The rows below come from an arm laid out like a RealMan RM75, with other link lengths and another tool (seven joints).
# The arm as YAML. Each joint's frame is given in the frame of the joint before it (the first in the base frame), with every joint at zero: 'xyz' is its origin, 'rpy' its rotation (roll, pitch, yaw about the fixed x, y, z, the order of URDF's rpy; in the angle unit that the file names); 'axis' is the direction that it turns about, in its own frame. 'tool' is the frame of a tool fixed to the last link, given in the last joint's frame.
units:
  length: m
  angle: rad
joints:
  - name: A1
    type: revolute
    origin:
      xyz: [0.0, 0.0, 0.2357]
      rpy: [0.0, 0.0, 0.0]
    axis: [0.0, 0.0, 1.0]
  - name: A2
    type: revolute
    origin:
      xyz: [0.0, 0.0, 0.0]
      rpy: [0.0, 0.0, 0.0]
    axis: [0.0, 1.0, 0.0]
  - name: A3
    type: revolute
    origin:
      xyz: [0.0, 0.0, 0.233]
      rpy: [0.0, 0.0, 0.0]
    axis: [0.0, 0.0, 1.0]
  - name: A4
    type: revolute
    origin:
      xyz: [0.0, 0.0, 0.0]
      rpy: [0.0, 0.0, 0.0]
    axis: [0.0, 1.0, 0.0]
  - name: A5
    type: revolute
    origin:
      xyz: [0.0, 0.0, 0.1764]
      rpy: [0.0, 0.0, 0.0]
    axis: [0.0, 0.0, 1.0]
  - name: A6
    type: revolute
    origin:
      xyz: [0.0, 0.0, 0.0]
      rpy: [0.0, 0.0, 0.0]
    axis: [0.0, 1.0, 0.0]
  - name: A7
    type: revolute
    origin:
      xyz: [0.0, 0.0, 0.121]
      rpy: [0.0, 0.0, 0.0]
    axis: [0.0, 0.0, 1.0]
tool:
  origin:
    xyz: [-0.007, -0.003, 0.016]
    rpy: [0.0, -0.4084, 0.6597]
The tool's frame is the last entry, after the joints.
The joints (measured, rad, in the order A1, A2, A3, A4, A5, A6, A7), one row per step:
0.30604 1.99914 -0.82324 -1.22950 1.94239 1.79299 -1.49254
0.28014 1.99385 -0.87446 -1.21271 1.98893 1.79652 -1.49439
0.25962 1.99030 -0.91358 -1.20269 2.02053 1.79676 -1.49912
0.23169 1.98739 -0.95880 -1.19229 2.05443 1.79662 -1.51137
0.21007 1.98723 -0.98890 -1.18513 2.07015 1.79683 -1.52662
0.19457 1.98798 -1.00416 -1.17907 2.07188 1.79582 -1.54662
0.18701 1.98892 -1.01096 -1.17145 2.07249 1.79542 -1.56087
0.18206 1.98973 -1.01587 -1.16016 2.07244 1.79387 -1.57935
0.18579 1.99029 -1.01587 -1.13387 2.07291 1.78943 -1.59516
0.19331 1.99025 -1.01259 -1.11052 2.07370 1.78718 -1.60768
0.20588 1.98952 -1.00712 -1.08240 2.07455 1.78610 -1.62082
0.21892 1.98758 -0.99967 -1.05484 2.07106 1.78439 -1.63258
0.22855 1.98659 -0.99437 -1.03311 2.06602 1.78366 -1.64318
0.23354 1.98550 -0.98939 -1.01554 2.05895 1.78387 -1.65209
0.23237 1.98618 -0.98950 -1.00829 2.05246 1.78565 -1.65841
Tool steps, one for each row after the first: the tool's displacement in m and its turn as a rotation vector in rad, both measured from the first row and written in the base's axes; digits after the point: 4 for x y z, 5 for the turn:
0.0017 -0.0052 -0.0043 -0.03591 0.02841 0.00727
0.0033 -0.0092 -0.0077 -0.05928 0.04621 0.01036
0.0061 -0.0145 -0.0121 -0.08089 0.06441 0.01087
0.0089 -0.0186 -0.0161 -0.09224 0.07125 0.00827
0.0121 -0.0212 -0.0192 -0.09054 0.06829 0.00310
0.0143 -0.0224 -0.0210 -0.08759 0.06828 -0.00107
0.0167 -0.0229 -0.0227 -0.08066 0.06835 -0.00538
0.0197 -0.0210 -0.0244 -0.07619 0.07727 -0.01810
0.0217 -0.0188 -0.0252 -0.07133 0.08561 -0.02569
0.0233 -0.0158 -0.0258 -0.06668 0.09550 -0.03152
0.0252 -0.0125 -0.0264 -0.06257 0.10108 -0.03965
0.0268 -0.0102 -0.0274 -0.06029 0.10348 -0.04593
0.0290 -0.0089 -0.0284 -0.05918 0.10272 -0.05394
0.0305 -0.0093 -0.0300 -0.06113 0.09914 -0.05791

